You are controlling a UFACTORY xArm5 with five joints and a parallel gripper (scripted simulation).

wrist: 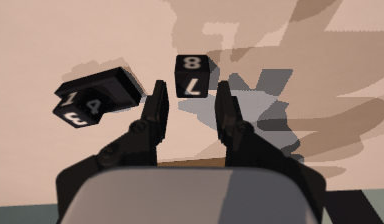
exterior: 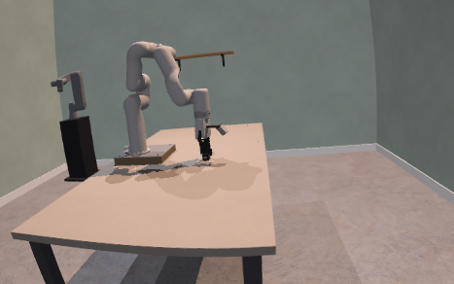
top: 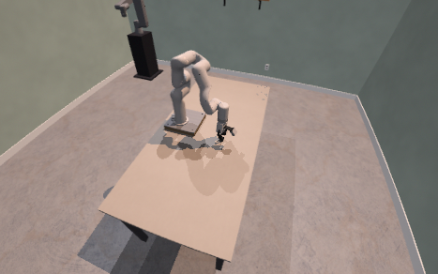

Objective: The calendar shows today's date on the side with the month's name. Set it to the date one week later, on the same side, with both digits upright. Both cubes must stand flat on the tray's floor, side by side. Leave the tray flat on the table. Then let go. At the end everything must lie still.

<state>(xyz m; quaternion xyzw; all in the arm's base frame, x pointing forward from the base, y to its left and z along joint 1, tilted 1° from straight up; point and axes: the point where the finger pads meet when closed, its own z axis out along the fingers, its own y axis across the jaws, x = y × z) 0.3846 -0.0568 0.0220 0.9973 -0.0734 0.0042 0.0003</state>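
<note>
Now: the black cube 40 mm below my hand. The rest, counted from my hand: black calendar tray 100 mm to the left, 50 mm below, 10 mm behind.
</note>
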